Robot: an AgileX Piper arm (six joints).
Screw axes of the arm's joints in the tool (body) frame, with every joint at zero. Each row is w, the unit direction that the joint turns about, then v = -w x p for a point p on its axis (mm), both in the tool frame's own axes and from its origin. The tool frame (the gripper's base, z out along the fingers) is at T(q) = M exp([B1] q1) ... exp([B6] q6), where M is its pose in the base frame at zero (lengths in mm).
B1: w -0.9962 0 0.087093 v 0.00 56.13 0.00
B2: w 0 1 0 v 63.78 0.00 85.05
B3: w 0 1 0 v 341.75 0.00 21.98
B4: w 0 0 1 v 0.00 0.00 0.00
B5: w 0 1 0 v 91.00 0.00 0.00
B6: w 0 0 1 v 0.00 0.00 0.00
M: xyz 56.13 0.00 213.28 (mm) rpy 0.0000 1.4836 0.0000 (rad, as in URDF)
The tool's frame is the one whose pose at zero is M.
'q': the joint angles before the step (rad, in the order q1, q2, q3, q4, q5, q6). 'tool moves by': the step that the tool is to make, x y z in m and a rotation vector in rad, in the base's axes. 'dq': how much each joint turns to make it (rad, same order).
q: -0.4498 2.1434 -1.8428 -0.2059 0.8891 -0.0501
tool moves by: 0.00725 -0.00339 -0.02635 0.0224 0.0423 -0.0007
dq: 0.0000 0.0650 -0.0171 0.0017 0.0000 0.0003
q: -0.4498 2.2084 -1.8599 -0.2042 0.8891 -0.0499
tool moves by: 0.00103 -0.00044 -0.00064 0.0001 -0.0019 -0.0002
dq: 0.0000 0.0046 -0.0056 0.0009 -0.0007 0.0001
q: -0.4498 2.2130 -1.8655 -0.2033 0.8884 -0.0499
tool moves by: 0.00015 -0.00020 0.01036 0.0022 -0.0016 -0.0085
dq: 0.0000 -0.0056 -0.0317 0.0046 0.0375 0.0001
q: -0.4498 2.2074 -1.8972 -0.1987 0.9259 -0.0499
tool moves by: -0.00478 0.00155 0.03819 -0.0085 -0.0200 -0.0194
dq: -0.0001 -0.0419 -0.0746 0.0042 0.0967 0.0000
